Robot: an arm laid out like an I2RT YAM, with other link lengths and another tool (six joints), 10 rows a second.
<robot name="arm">
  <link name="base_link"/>
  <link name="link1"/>
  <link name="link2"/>
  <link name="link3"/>
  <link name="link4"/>
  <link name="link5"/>
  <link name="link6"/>
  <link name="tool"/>
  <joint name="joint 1" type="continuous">
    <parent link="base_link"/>
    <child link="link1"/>
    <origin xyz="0 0 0.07" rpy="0 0 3.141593"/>
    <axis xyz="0 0 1"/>
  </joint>
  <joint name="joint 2" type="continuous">
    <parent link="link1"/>
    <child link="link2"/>
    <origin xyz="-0.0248 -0.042 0.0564" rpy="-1.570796 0 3.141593"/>
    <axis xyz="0 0 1"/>
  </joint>
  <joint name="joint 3" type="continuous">
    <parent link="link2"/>
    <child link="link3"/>
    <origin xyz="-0.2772 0 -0.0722" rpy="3.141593 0 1.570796"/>
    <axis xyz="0 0 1"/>
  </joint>
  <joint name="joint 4" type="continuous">
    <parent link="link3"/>
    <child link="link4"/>
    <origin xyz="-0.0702 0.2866 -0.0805"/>
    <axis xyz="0 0 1"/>
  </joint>
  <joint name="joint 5" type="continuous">
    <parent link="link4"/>
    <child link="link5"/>
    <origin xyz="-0.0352 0.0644 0.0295" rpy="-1.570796 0 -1.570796"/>
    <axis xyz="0 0 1"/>
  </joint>
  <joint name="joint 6" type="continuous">
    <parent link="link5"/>
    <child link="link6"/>
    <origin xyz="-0.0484 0 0.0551" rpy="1.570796 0 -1.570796"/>
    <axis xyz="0 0 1"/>
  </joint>
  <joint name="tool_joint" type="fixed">
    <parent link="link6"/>
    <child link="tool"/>
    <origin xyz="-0.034 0.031 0.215" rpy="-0.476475 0 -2.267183"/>
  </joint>
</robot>
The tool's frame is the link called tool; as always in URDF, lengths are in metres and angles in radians. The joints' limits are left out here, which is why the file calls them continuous.
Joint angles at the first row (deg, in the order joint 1, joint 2, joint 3, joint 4, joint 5, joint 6):
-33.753 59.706 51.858 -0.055 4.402 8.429
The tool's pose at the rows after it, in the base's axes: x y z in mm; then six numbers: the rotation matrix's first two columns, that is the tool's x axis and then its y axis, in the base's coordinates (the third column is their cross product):
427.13 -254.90 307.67 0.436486 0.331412 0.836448 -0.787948 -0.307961 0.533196
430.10 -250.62 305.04 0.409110 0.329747 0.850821 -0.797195 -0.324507 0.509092
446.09 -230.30 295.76 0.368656 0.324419 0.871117 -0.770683 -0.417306 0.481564
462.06 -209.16 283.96 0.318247 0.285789 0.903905 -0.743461 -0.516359 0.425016
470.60 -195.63 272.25 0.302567 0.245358 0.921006 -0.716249 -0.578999 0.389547
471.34 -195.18 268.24 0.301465 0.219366 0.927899 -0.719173 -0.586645 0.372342
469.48 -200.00 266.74 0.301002 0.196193 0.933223 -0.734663 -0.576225 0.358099
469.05 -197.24 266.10 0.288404 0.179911 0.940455 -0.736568 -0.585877 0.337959
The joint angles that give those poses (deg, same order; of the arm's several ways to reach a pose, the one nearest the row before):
-33.760 58.994 51.618 -0.268 7.245 8.416
-33.749 58.536 49.800 1.925 6.256 9.604
-33.750 59.678 49.334 2.561 0.865 11.566
-33.751 61.307 48.346 4.180 -4.606 15.332
-33.783 62.722 48.049 4.307 -8.038 17.822
-33.750 63.028 47.834 4.265 -8.051 19.207
-33.861 62.973 47.513 4.405 -7.053 20.440
-33.969 62.591 46.806 4.886 -7.645 21.652

